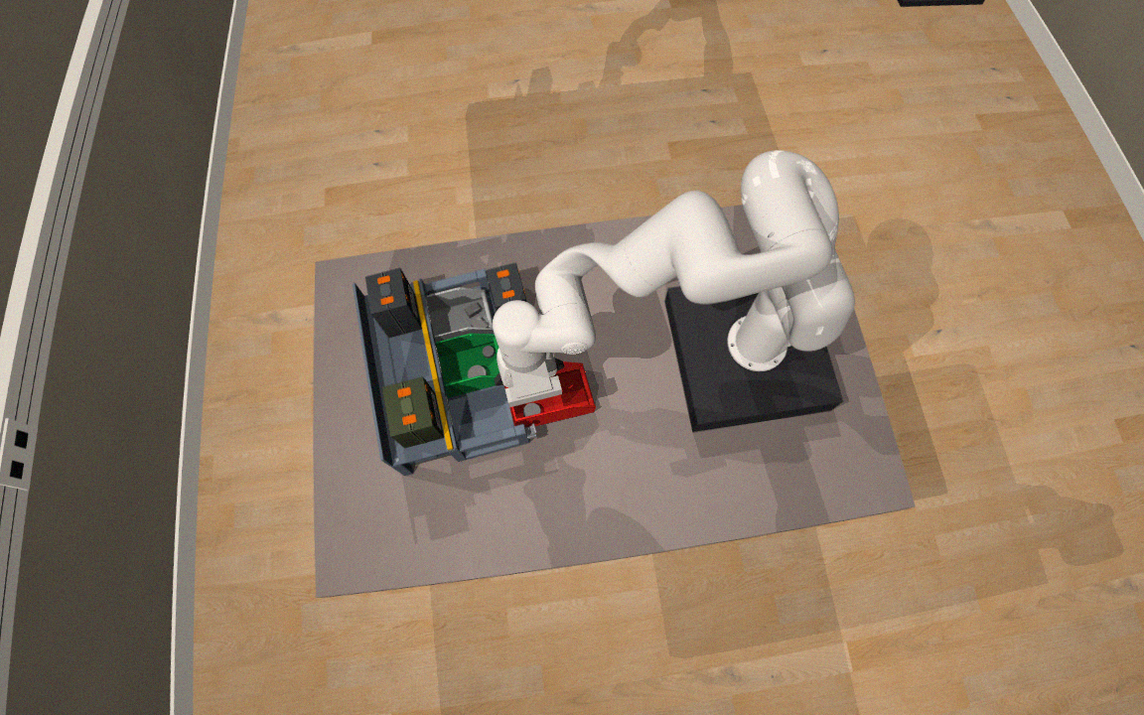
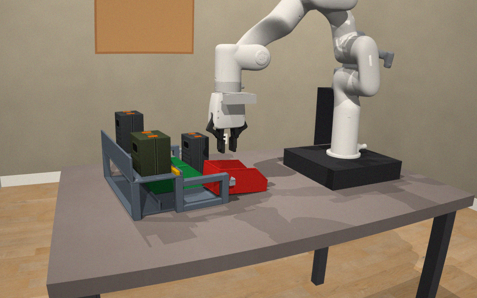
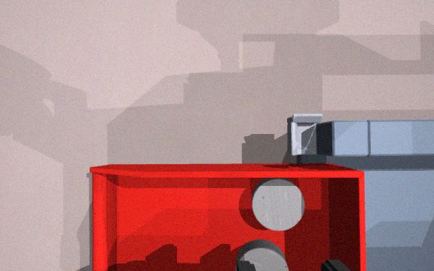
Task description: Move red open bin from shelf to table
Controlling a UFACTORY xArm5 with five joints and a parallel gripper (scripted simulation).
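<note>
Now: hand 1 cm short of the grey disc, 2 cm to the right of it and 12 cm above it. Also, from my hand: red open bin (3 cm behind, 10 cm below); then green bin (15 cm ahead, 9 cm to the right, 10 cm below); then grey shelf (17 cm ahead, 9 cm to the right, 8 cm below).
</note>
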